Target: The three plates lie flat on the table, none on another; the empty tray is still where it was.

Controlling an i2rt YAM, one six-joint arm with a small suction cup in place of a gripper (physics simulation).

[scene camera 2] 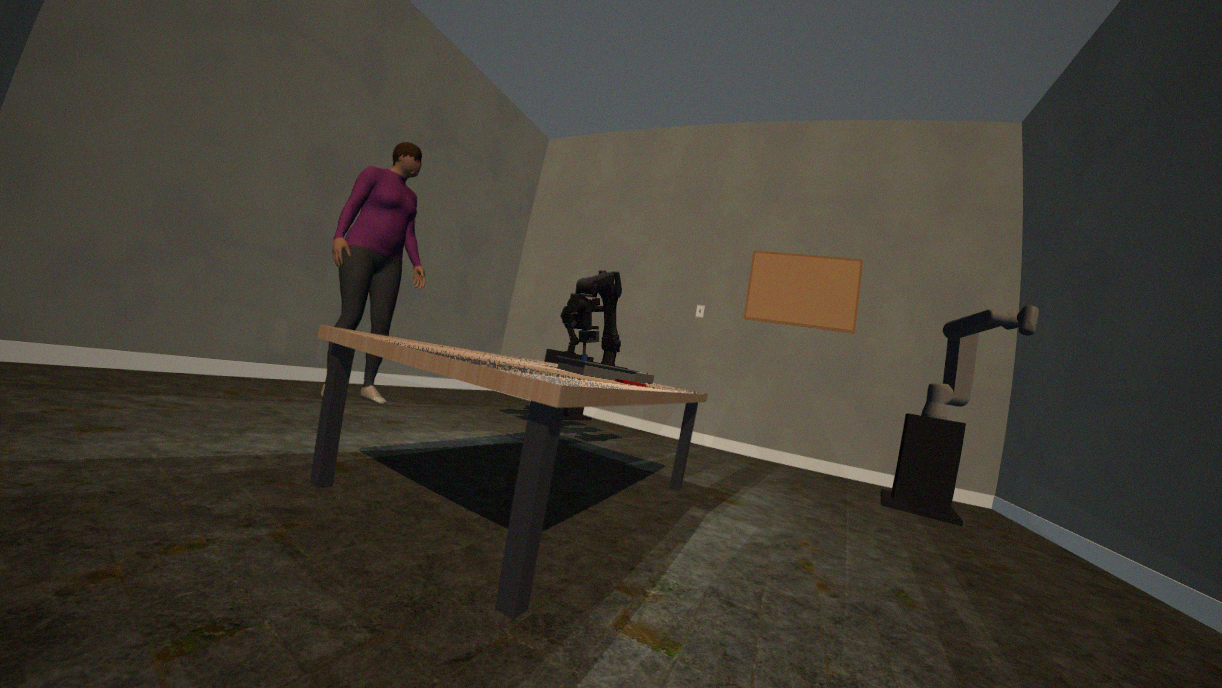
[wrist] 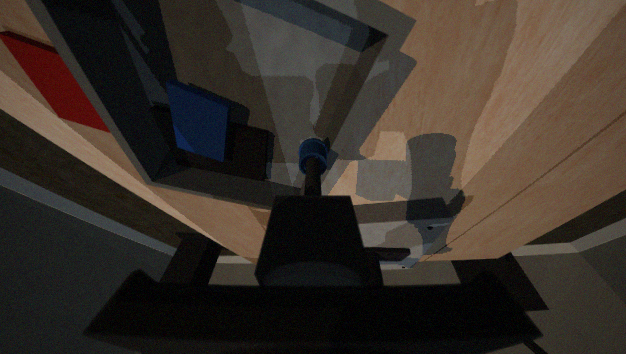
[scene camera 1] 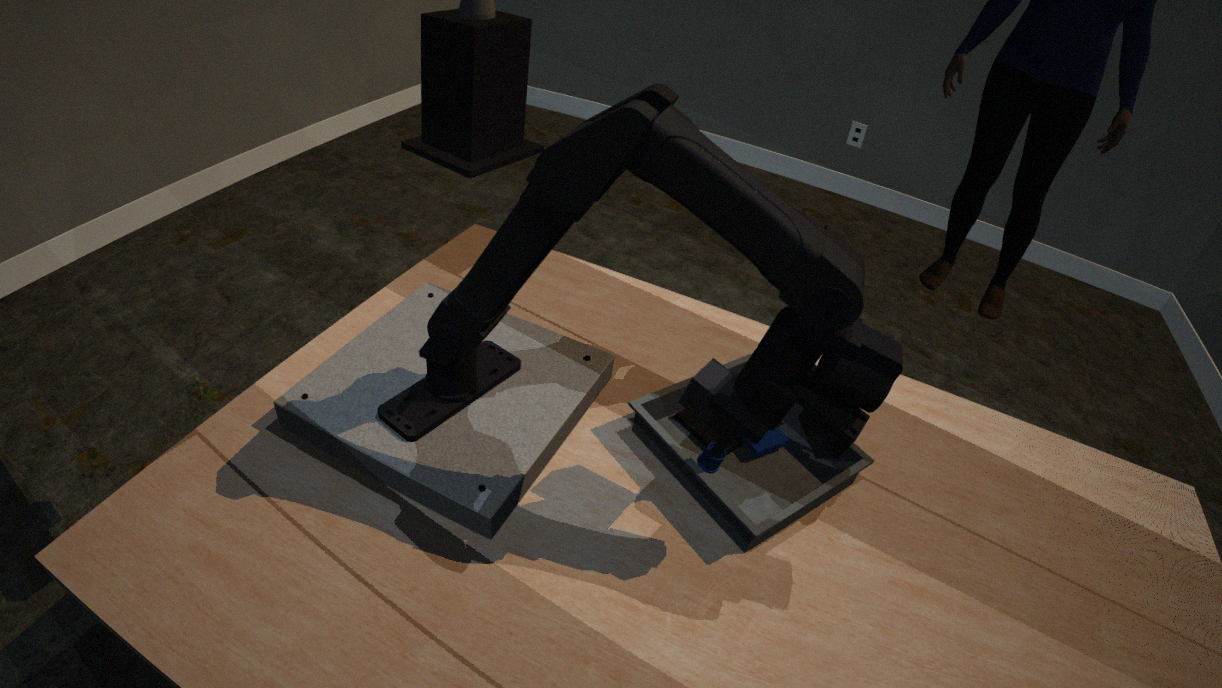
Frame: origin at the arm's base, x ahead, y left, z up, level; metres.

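Where they show: hand, tool point: [wrist: 313, 151] [scene camera 1: 708, 462]; arm's base, link origin: [scene camera 1: 452, 390].
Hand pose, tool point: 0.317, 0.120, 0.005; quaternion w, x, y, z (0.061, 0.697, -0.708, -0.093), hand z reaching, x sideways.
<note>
Things, the pixels of their top centre, and the offset from my tool point, as dx, dy, dz.
- grey tray, top centre: [wrist: 222, 136] [scene camera 1: 753, 432] [scene camera 2: 597, 363] +0.019, +0.086, +0.002
- black plate, top centre: [scene camera 1: 730, 415] [wrist: 216, 151] -0.031, +0.132, -0.035
- blue plate, top centre: [scene camera 1: 755, 425] [wrist: 199, 129] +0.009, +0.130, -0.026
- red plate, top centre: [wrist: 66, 93] [scene camera 2: 630, 381] +0.049, +0.276, -0.039
The grey tray [scene camera 1: 812, 504] [wrist: 215, 189] stands on the table and holds two plates. The black plate [scene camera 1: 694, 424] [wrist: 250, 152] lies in a tray corner. The blue plate [scene camera 1: 767, 441] [wrist: 200, 120] lies partly on top of the black plate. The red plate [scene camera 2: 632, 382] [wrist: 57, 85] lies flat on the table just outside the tray wall; the arm hides it in scene camera 1. My suction cup [scene camera 1: 709, 458] [scene camera 2: 584, 354] [wrist: 313, 155] is open, with nothing on it. It points down over the tray, apart from the blue plate in the wrist view; its exact height is unclear.
The arm's dark foot [scene camera 1: 448, 397] is fixed on a thick grey slab [scene camera 1: 478, 461] on the wooden table [scene camera 1: 342, 623] [scene camera 2: 461, 365]. A person [scene camera 1: 1038, 111] [scene camera 2: 380, 222] stands beyond the table. Another arm stands on a dark pedestal [scene camera 2: 927, 465] on the floor.
</note>
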